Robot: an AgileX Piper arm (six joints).
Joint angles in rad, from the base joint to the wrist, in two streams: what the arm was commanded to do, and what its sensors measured. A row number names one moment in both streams.
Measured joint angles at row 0:
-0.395 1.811 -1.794 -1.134 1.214 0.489
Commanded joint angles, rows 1 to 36:
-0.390 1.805 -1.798 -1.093 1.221 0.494
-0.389 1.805 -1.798 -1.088 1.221 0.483
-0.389 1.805 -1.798 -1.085 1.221 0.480
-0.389 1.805 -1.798 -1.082 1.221 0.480
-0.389 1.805 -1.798 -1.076 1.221 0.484
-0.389 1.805 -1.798 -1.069 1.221 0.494
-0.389 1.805 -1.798 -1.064 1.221 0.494
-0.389 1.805 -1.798 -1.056 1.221 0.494
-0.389 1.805 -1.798 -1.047 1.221 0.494
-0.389 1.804 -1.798 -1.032 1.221 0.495
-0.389 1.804 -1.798 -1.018 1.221 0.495
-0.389 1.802 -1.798 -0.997 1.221 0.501
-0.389 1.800 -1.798 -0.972 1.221 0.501
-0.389 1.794 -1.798 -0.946 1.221 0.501
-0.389 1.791 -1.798 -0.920 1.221 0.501
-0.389 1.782 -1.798 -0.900 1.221 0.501
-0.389 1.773 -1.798 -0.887 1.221 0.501
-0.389 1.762 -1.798 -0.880 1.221 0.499
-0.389 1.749 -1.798 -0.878 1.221 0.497
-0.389 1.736 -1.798 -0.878 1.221 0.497
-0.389 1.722 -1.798 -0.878 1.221 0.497
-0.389 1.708 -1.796 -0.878 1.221 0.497
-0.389 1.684 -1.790 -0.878 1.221 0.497
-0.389 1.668 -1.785 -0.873 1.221 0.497
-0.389 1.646 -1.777 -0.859 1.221 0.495
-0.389 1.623 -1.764 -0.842 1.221 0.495
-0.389 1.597 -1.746 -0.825 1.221 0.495
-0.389 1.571 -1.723 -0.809 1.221 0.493
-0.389 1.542 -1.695 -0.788 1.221 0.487
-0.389 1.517 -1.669 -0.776 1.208 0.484
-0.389 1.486 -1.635 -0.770 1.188 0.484
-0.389 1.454 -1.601 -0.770 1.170 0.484
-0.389 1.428 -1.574 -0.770 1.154 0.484
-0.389 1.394 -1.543 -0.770 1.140 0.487
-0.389 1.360 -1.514 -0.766 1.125 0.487
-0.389 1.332 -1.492 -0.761 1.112 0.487
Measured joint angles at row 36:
-0.391 1.438 -1.576 -0.774 1.168 0.491
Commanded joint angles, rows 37 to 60:
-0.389 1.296 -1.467 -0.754 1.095 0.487
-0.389 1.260 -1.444 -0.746 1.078 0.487
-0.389 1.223 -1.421 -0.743 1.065 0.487
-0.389 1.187 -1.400 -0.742 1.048 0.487
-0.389 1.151 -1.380 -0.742 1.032 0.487
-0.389 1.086 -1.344 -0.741 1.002 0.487
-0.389 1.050 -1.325 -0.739 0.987 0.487
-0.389 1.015 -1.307 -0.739 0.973 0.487
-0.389 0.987 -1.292 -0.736 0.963 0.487
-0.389 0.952 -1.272 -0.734 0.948 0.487
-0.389 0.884 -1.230 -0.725 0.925 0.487
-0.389 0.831 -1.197 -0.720 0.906 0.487
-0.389 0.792 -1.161 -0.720 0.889 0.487
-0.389 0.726 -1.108 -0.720 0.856 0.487
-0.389 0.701 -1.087 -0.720 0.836 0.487
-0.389 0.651 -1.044 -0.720 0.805 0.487
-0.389 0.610 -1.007 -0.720 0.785 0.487
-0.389 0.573 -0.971 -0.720 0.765 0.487
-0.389 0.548 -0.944 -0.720 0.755 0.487
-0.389 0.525 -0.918 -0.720 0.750 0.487
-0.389 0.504 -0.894 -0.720 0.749 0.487
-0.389 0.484 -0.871 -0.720 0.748 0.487
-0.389 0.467 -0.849 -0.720 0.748 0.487
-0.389 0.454 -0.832 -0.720 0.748 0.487
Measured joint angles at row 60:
-0.391 0.509 -0.903 -0.726 0.768 0.491
